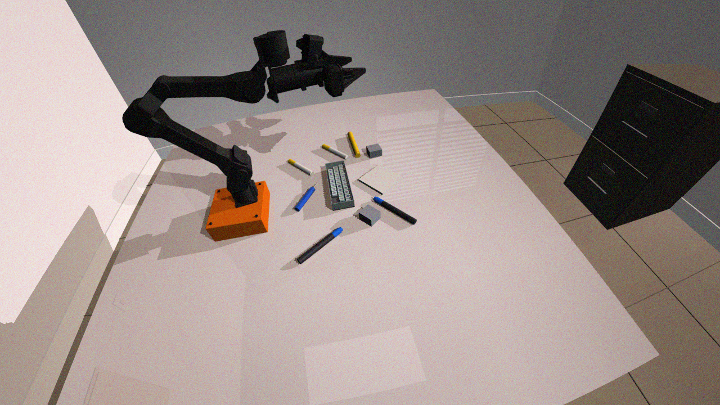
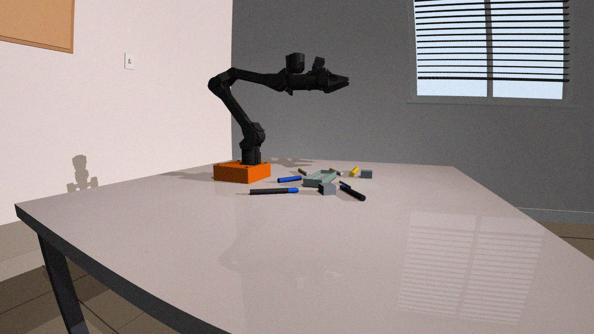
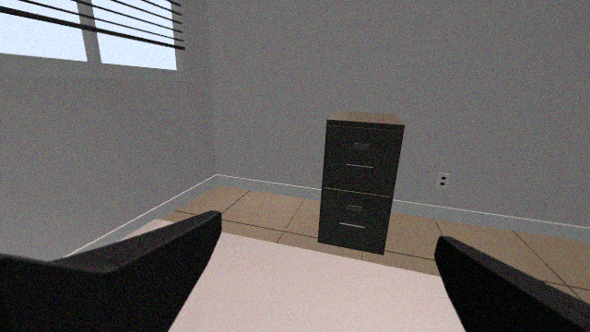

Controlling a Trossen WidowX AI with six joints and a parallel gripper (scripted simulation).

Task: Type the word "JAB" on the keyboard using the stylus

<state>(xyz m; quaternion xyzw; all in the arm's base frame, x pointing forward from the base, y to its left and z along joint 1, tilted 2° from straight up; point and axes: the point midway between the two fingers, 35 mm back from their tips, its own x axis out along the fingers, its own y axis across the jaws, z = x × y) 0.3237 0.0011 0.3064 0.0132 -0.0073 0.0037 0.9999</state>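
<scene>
The stylus lies 340 mm below my gripper tip, 180 mm behind it and 10 mm to the right of it. From my gripper tip the other things lie so: yellow marker 340 mm below, 170 mm to the left, 20 mm ahead; white pad 350 mm below, 40 mm to the right, 40 mm ahead; grey cube 340 mm below, 170 mm to the right, 60 mm behind.
</scene>
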